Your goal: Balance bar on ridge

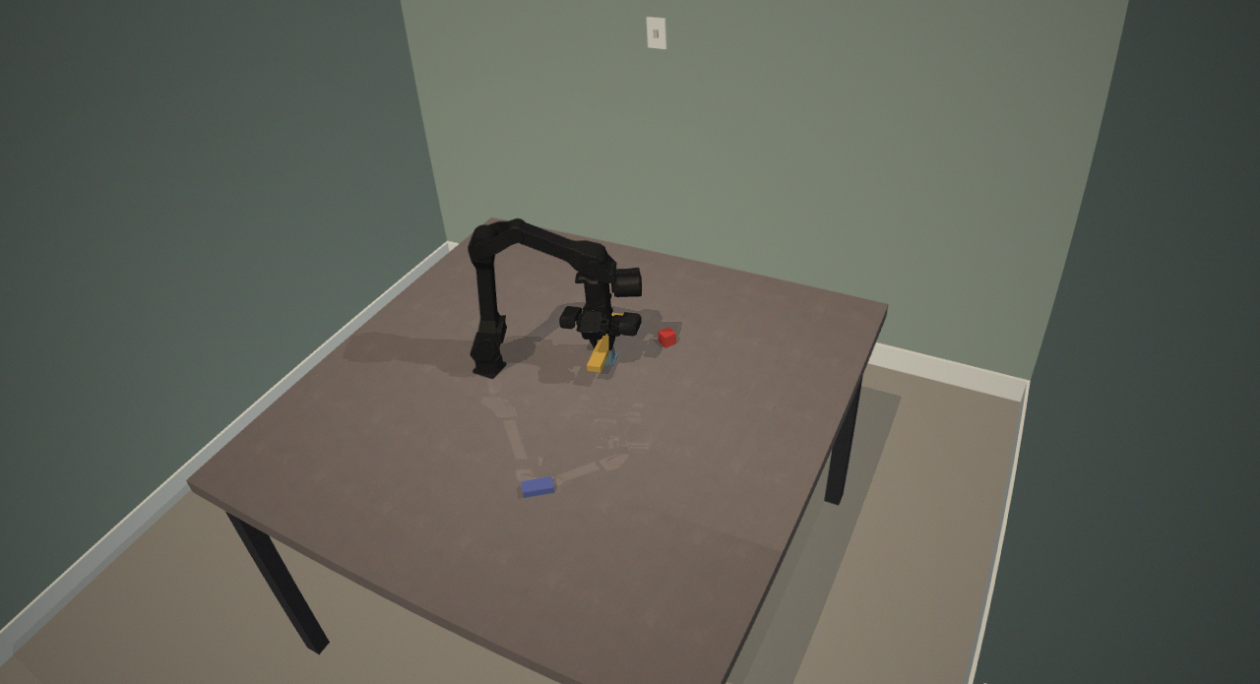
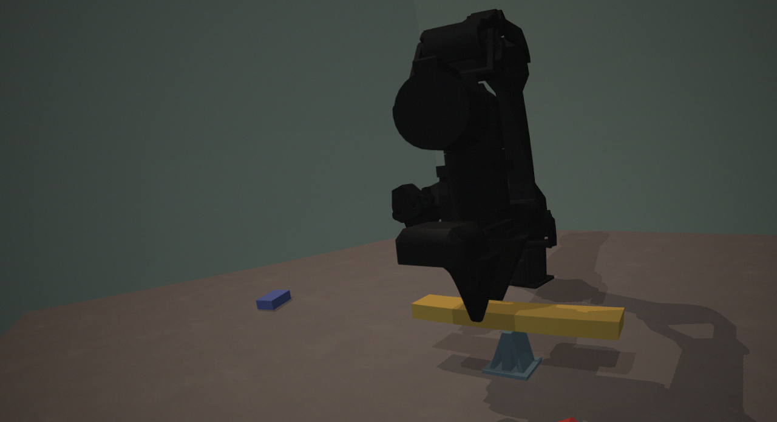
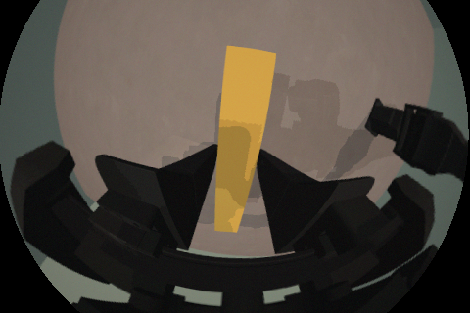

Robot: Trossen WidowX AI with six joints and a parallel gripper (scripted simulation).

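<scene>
Now: gripper tip 3 cm to the right of the yellow bar and 1 cm past it. Also, from my gripper tip: blue block 41 cm to the right, 6 cm ahead, 5 cm below; then red cube 15 cm to the left, 10 cm ahead, 4 cm below.
</scene>
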